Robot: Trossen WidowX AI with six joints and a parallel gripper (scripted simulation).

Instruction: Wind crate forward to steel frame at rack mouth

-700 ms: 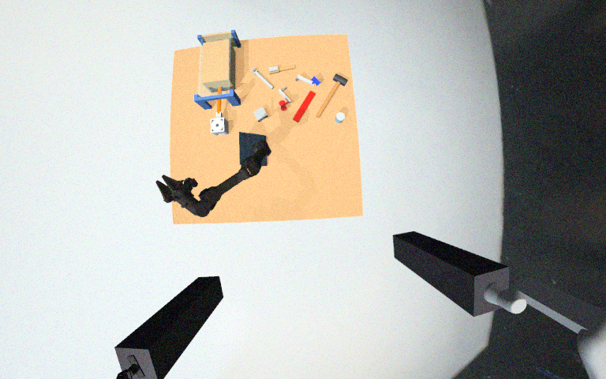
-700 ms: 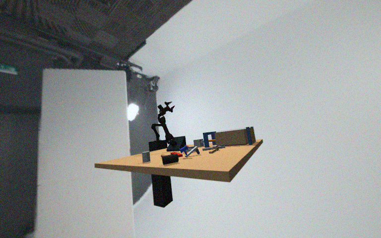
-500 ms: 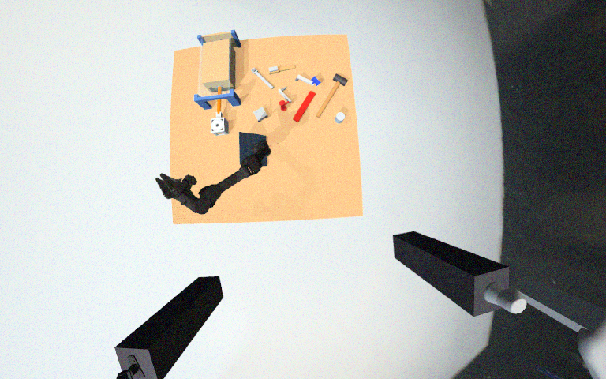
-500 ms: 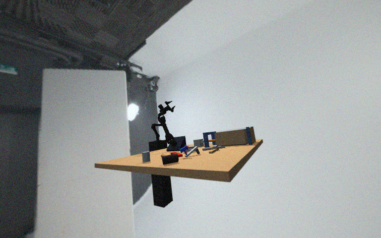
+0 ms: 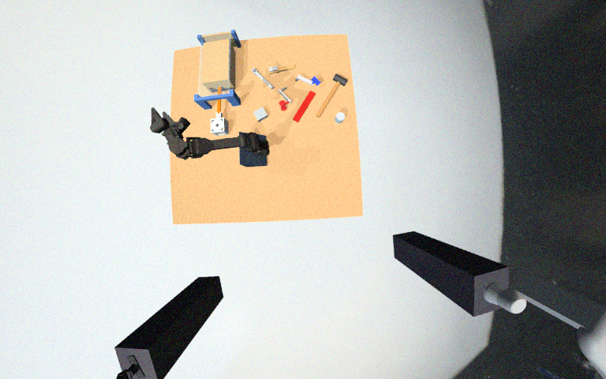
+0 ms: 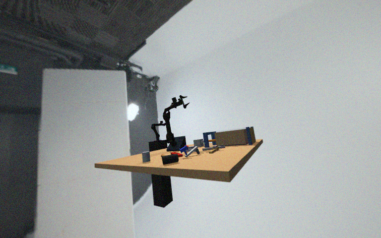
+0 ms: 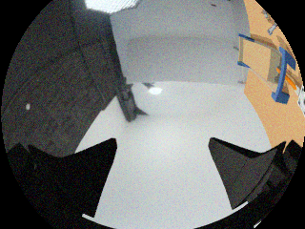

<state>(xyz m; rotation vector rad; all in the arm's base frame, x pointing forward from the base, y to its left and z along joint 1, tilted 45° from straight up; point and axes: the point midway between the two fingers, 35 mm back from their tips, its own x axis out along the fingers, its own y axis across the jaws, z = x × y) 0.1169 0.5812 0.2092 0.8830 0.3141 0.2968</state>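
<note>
Now: the winch handle 230 mm ahead of my gripper tip, 480 mm to the right of it and 620 mm below it. From my gripper tip the other things lie so: winch 70 mm ahead, 50 mm to the right, 610 mm below; then grey block 140 mm ahead, 310 mm to the right, 620 mm below; then blue steel frame 250 mm ahead, 50 mm to the right, 530 mm below.
</note>
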